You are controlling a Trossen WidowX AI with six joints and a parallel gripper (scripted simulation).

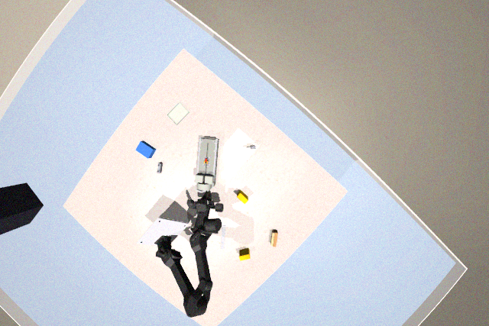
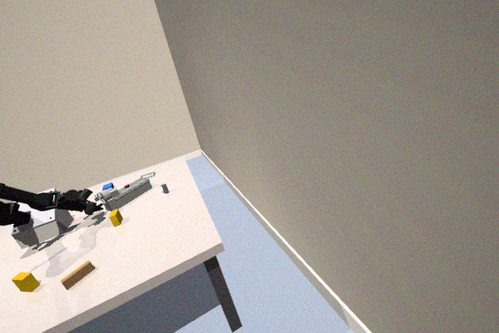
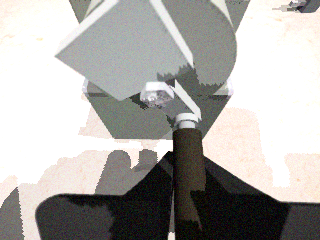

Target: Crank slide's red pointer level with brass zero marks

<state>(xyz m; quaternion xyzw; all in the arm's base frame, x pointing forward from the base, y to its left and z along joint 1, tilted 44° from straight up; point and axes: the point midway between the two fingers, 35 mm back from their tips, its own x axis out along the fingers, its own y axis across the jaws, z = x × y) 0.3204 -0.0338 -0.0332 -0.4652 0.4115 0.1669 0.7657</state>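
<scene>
The crank is 10 mm behind my gripper tip and 40 mm above it. The rest, counted from my gripper tip: blue block: 110 mm behind, 420 mm to the left, 20 mm below; then dark brown crank handle: 10 mm behind, 10 mm to the right, 20 mm above; then red pointer: 120 mm ahead, 130 mm to the left, 40 mm above.
</scene>
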